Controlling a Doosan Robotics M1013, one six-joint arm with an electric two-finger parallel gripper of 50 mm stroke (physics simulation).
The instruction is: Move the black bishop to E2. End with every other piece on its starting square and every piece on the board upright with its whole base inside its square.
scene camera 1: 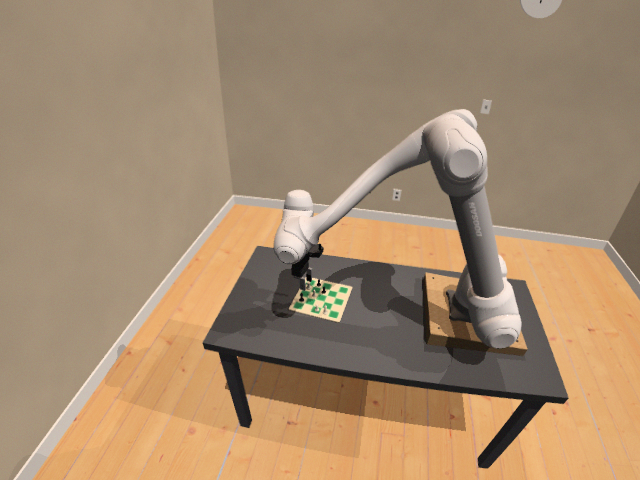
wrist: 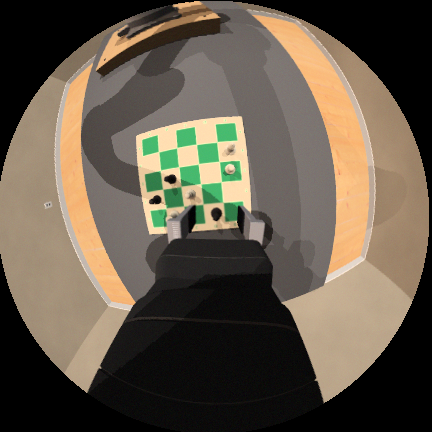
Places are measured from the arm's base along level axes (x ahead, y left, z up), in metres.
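Pixels of known places: gripper, fingertip midpoint: (scene camera 1: 306,285) (wrist: 216,213).
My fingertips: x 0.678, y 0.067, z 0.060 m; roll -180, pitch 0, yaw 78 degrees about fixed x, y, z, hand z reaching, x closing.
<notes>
For each thing: its middle in the pictures, then the offset to it from my fingertips. Level surfaces: height alone.
- chessboard at the middle of its body: (wrist: 189,175) (scene camera 1: 321,298) dx -0.058, dy -0.040, dz -0.100 m
- black piece at the middle of its body: (wrist: 215,215) (scene camera 1: 301,296) dx +0.021, dy -0.006, dz -0.076 m
- A2 at the middle of its body: (wrist: 153,200) dx -0.029, dy -0.117, dz -0.082 m
- B3 at the middle of its body: (wrist: 168,178) dx -0.061, dy -0.076, dz -0.082 m
- white piece at the middle of its body: (wrist: 171,217) dx +0.010, dy -0.089, dz -0.081 m
- C2 at the middle of its body: (wrist: 188,194) dx -0.024, dy -0.047, dz -0.082 m
- E3 at the middle of its body: (wrist: 230,168) dx -0.054, dy +0.035, dz -0.082 m
- E4 at the middle of its body: (wrist: 230,146) dx -0.091, dy +0.042, dz -0.076 m
- dark table at its surface level: dz -0.104 m
The chessboard (scene camera 1: 342,301) (wrist: 235,191) bears several upright pieces. A black piece (scene camera 1: 301,297) (wrist: 216,214), seemingly the bishop, stands on D1; its shape is hard to make out. Square E2 is bare. My gripper (scene camera 1: 306,280) (wrist: 216,213) is open and empty, above the board's edge. In the wrist view the D1 piece shows between the fingertips, below them. Smaller black pieces stand on A2 (wrist: 155,199) and B3 (wrist: 170,178). The left finger partly hides the foot of the white piece (wrist: 173,215) on B1.
White pieces stand on C2 (wrist: 190,194), E3 (wrist: 230,169) and E4 (wrist: 230,149). The board lies on a dark table (scene camera 1: 382,346). The arm's wooden base block (scene camera 1: 434,310) (wrist: 170,39) is at the far end of the table from the gripper.
</notes>
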